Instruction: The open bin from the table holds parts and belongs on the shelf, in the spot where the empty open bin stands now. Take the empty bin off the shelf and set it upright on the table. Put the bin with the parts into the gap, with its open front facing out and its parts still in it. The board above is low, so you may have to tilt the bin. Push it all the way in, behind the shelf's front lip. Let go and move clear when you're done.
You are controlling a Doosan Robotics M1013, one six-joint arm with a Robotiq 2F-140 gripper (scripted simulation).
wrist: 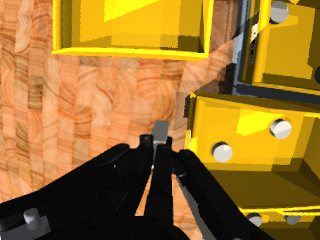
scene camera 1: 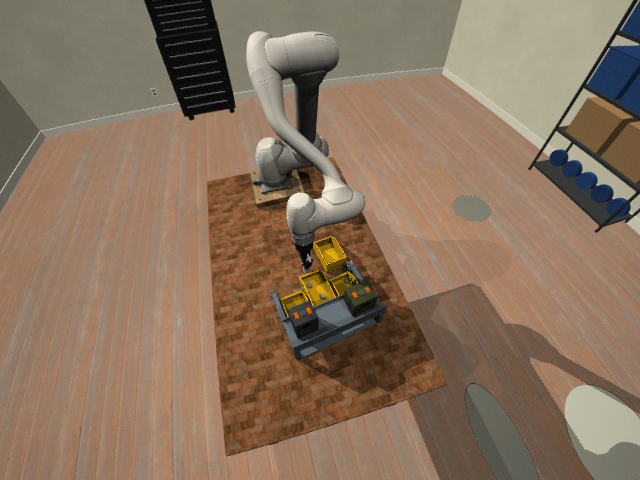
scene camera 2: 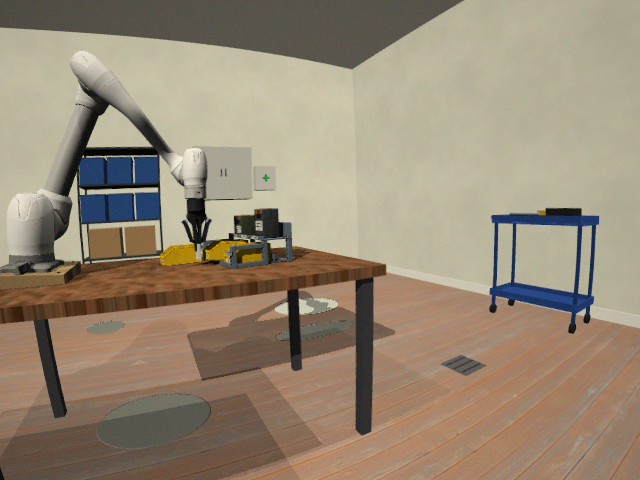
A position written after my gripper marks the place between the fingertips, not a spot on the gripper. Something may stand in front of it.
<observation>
In view: my gripper (scene camera 2: 198, 259), a green box (scene camera 1: 360, 297) and a dark box (scene camera 1: 304, 317).
My gripper is seen too in the wrist view (wrist: 162, 130). The wrist view misses the green box: it is out of frame. The wrist view misses the dark box: it is out of frame.
</observation>
